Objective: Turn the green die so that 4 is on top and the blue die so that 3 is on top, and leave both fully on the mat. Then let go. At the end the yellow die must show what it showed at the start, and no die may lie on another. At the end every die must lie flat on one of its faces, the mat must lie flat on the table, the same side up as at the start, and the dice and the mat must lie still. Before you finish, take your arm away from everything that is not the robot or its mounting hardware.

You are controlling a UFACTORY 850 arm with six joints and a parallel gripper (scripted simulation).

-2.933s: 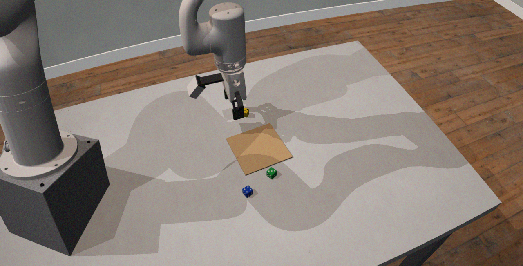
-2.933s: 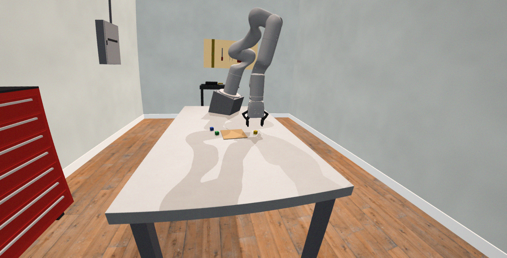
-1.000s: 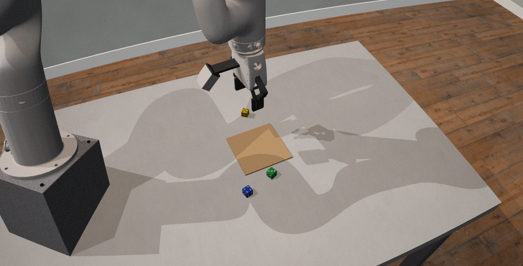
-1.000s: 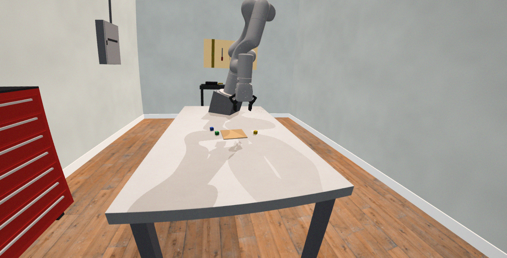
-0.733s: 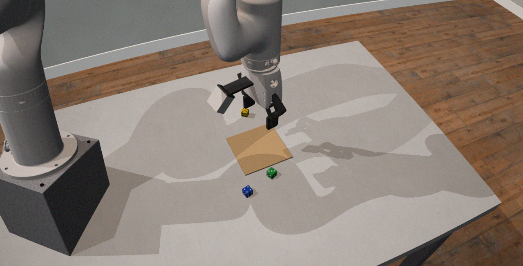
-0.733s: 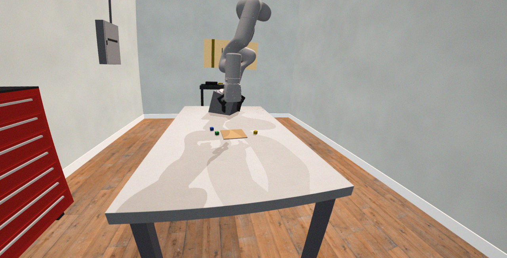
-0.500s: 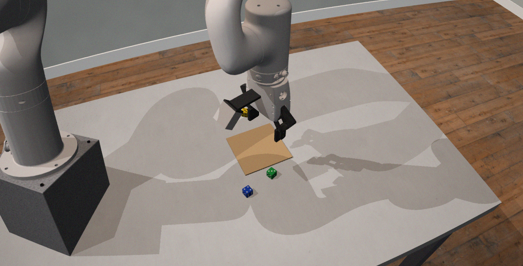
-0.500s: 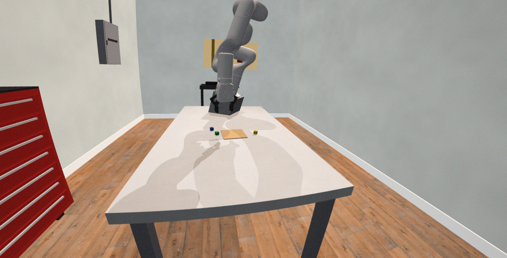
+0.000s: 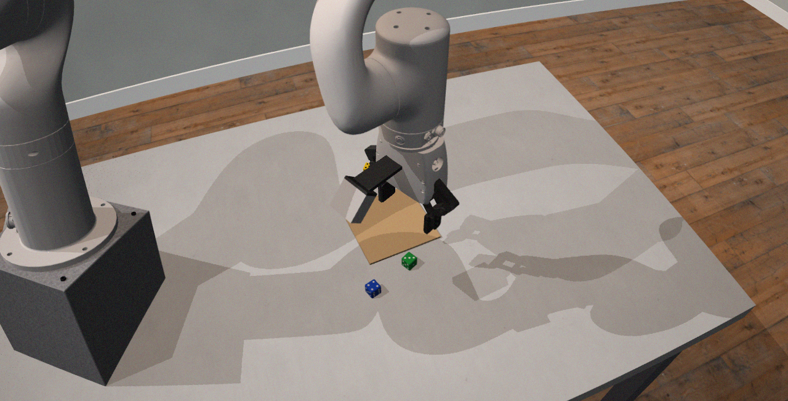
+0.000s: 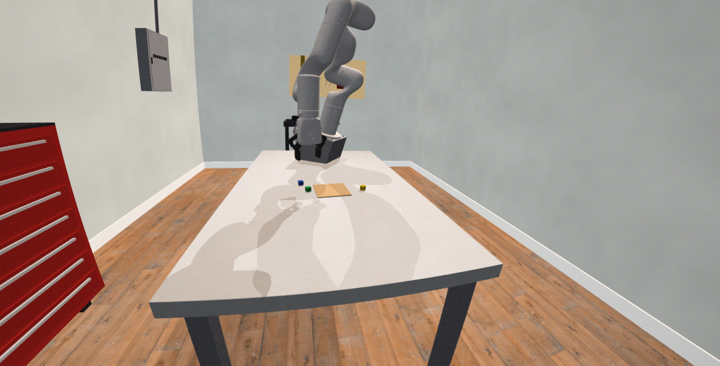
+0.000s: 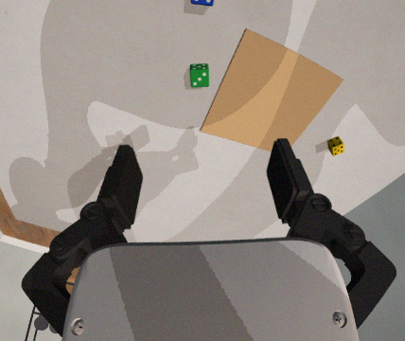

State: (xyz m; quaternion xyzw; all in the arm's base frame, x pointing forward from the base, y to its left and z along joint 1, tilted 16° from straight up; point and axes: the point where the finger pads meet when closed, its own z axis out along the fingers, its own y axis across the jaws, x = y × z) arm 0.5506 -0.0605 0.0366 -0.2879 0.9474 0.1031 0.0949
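The green die lies 14 cm below my hand. From my hand the other things lie so: blue die (7 cm behind, 4 cm to the right, 14 cm below); tan mat (1 cm behind, 10 cm to the left, 15 cm below); yellow die (2 cm behind, 23 cm to the left, 14 cm below).
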